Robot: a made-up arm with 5 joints. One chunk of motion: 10 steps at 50 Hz.
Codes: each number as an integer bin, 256 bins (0 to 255) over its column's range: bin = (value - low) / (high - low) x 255, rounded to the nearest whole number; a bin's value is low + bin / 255 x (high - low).
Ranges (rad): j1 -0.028..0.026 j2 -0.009..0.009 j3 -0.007..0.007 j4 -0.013..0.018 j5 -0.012..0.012
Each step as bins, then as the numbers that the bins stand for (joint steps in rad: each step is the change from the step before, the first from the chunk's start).
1 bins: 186 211 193 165 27
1 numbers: 0.01139 0.00589 0.00360 0.00706 -0.00946
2 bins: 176 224 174 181 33
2 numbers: 0.00927 0.00681 0.00255 0.00900 -0.00889
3 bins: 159 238 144 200 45
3 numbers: 0.00567 0.00780 0.00091 0.01131 -0.00776
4 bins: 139 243 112 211 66
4 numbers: 0.00144 0.00815 -0.00085 0.01265 -0.00579
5 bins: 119 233 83 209 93
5 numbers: -0.00280 0.00745 -0.00244 0.01241 -0.00325
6 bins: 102 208 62 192 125
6 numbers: -0.00640 0.00568 -0.00360 0.01034 -0.00024
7 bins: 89 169 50 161 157
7 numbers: -0.00915 0.00293 -0.00425 0.00657 0.00278
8 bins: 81 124 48 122 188
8 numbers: -0.01085 -0.00025 -0.00436 0.00183 0.00569
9 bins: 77 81 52 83 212
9 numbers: -0.01169 -0.00328 -0.00415 -0.00291 0.00795
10 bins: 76 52 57 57 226
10 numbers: -0.01191 -0.00533 -0.00387 -0.00607 0.00927
